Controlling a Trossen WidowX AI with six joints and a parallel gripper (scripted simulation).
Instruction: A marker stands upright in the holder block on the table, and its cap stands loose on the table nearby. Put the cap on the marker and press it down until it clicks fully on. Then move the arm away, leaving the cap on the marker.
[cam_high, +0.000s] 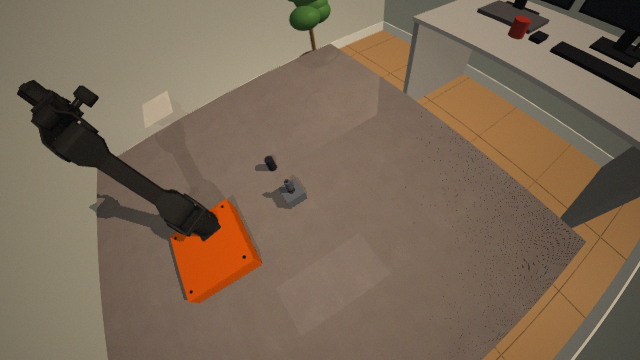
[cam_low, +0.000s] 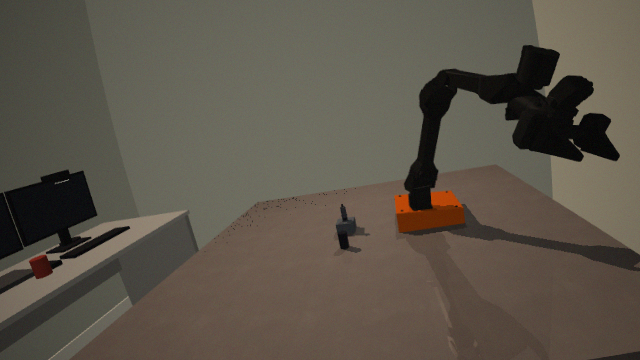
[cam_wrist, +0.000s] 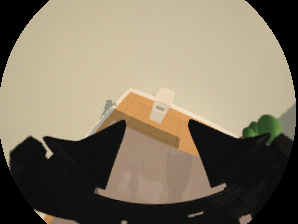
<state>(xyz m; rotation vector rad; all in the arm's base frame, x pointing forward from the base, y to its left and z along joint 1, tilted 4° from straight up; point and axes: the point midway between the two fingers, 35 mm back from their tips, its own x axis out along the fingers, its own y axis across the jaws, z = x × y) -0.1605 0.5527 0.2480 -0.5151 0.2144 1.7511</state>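
Right now my gripper tip is 440 mm short of the grey holder block, 640 mm to the left of it and 260 mm above it.
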